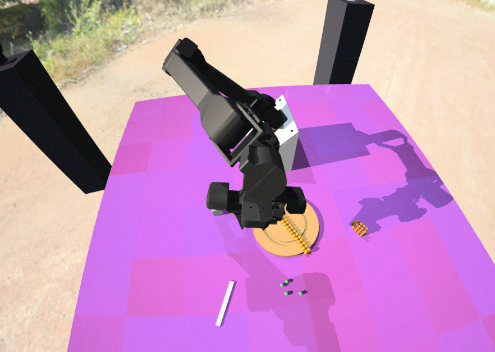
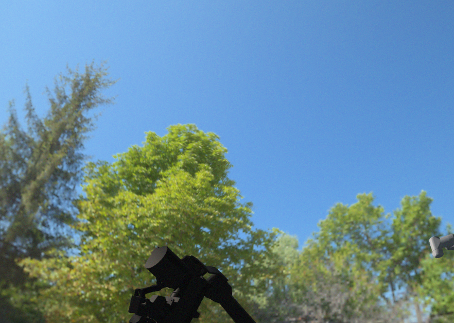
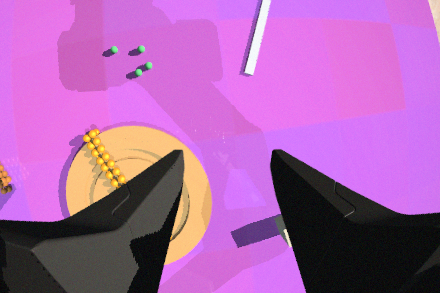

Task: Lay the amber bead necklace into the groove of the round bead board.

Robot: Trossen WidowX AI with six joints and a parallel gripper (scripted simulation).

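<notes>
My gripper tip is 60 mm past the round tan bead board, 120 mm to the right of it and 170 mm above it. Also, from my gripper tip: small cream cube (160 mm behind, 70 mm to the right, 160 mm below); white bar (120 mm ahead, 110 mm to the right, 180 mm below).
</notes>
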